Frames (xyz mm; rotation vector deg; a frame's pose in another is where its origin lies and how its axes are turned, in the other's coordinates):
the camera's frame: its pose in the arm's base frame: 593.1 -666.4 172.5 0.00 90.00 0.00
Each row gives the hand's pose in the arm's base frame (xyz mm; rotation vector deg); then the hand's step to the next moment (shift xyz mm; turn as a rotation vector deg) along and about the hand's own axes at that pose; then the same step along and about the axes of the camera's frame.
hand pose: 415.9 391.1 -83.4 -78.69 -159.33 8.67
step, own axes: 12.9 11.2 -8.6 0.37 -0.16 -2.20
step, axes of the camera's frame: -7.3 17.6 1.7 -2.20 0.35 -0.18
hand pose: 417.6 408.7 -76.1 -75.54 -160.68 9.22
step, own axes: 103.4 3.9 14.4 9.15 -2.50 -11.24
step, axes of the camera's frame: 15.7 80.9 -64.2 -11.36 6.33 -6.87
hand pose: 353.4 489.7 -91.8 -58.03 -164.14 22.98
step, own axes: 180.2 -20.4 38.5 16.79 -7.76 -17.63
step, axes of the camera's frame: 34.2 89.3 -158.8 -18.82 8.58 -15.00
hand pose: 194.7 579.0 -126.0 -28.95 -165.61 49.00
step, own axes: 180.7 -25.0 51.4 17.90 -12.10 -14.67
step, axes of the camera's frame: 31.8 14.5 -186.3 -18.67 4.01 -17.81
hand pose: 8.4 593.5 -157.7 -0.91 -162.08 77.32
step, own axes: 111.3 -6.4 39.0 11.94 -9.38 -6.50
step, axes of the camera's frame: 19.3 -33.0 -111.8 -11.41 -0.70 -11.92
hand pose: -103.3 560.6 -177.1 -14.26 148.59 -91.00
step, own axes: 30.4 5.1 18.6 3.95 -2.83 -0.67
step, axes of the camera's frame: 12.8 -19.6 -27.3 -2.86 -1.41 -3.73
